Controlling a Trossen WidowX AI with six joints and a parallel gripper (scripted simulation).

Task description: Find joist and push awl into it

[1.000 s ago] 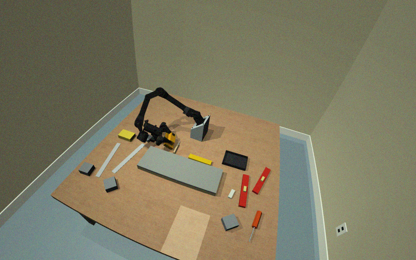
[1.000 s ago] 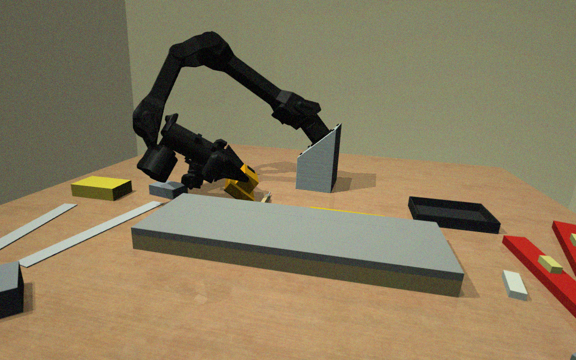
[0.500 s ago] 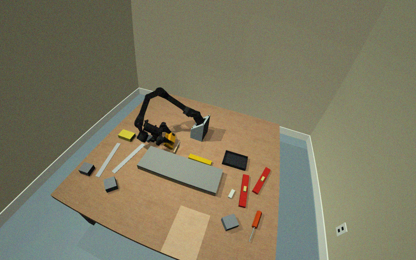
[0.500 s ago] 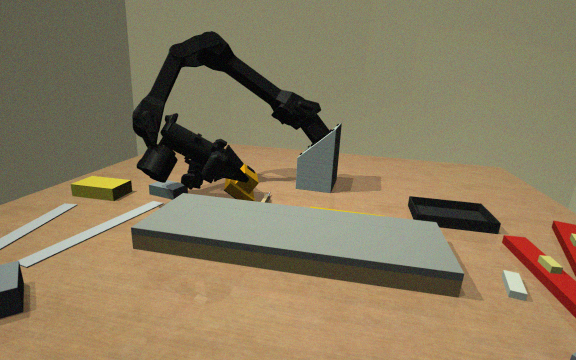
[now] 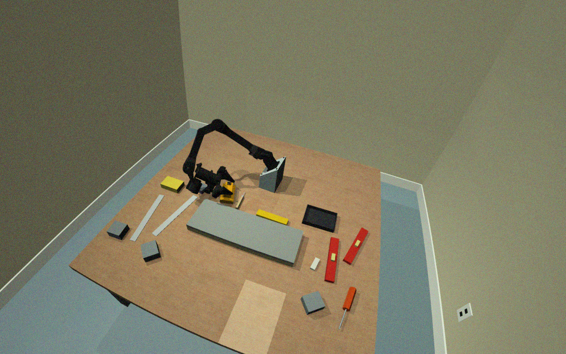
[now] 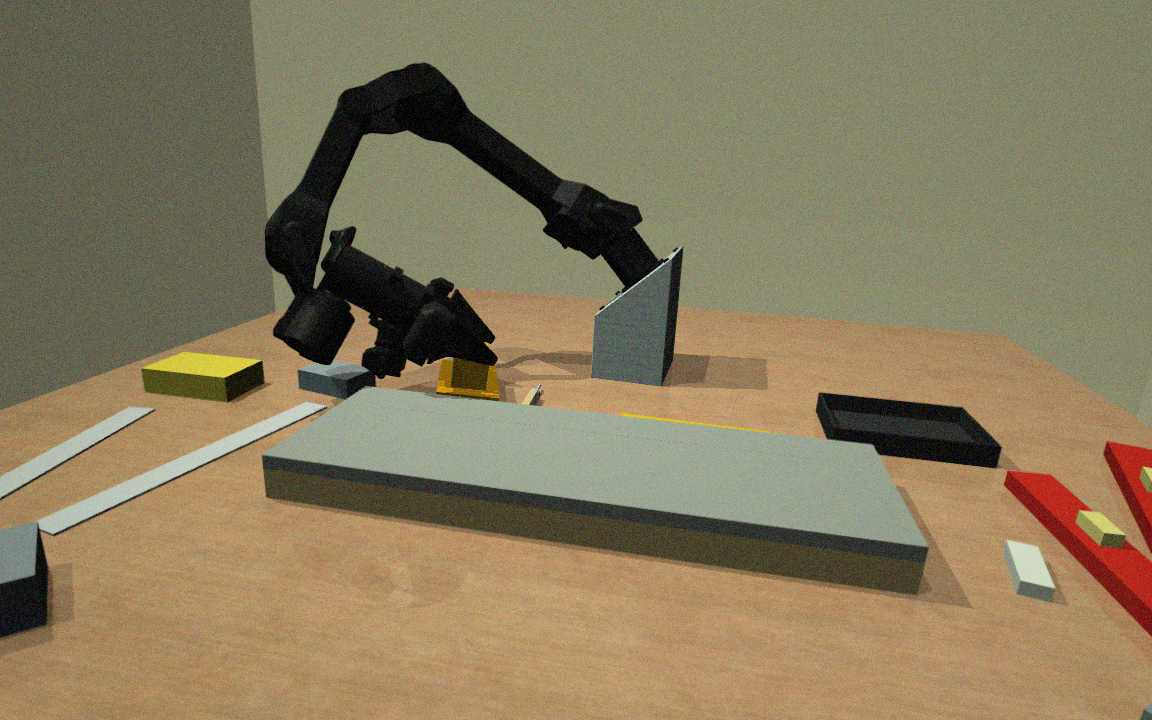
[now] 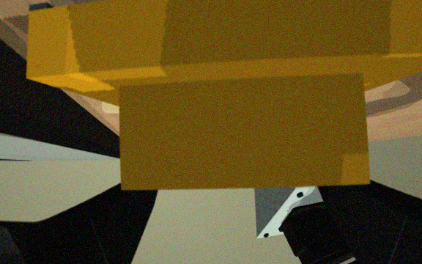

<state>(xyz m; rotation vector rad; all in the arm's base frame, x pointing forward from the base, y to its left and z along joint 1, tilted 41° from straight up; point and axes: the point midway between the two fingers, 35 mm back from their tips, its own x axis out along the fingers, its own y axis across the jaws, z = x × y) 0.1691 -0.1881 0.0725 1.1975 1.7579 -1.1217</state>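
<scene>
Right now the yellow stud finder is 1 cm behind my gripper tip, 2 cm to the right of it and 1 cm below it. The rest, counted from my gripper tip: thin yellow bar (7 cm ahead, 24 cm to the left, 5 cm below); awl (1 cm ahead, 5 cm to the left, 5 cm below); grey block (2 cm ahead, 19 cm to the right, 5 cm below).
</scene>
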